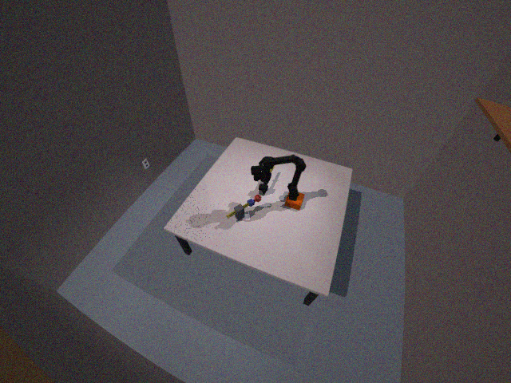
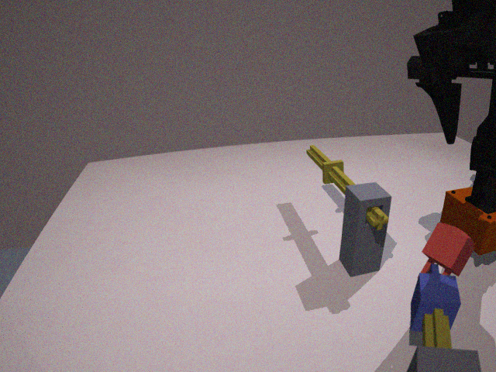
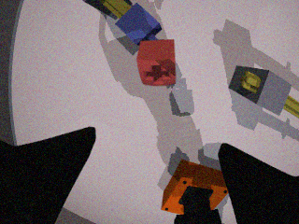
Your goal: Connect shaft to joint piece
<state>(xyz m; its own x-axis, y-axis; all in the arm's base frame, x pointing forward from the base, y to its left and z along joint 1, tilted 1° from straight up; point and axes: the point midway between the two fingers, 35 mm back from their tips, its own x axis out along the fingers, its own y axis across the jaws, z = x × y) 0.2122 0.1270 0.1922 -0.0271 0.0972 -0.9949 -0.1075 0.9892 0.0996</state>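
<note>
The red joint piece is 10 cm below my gripper tip, 5 cm ahead of it and 2 cm to the left of it.
</note>
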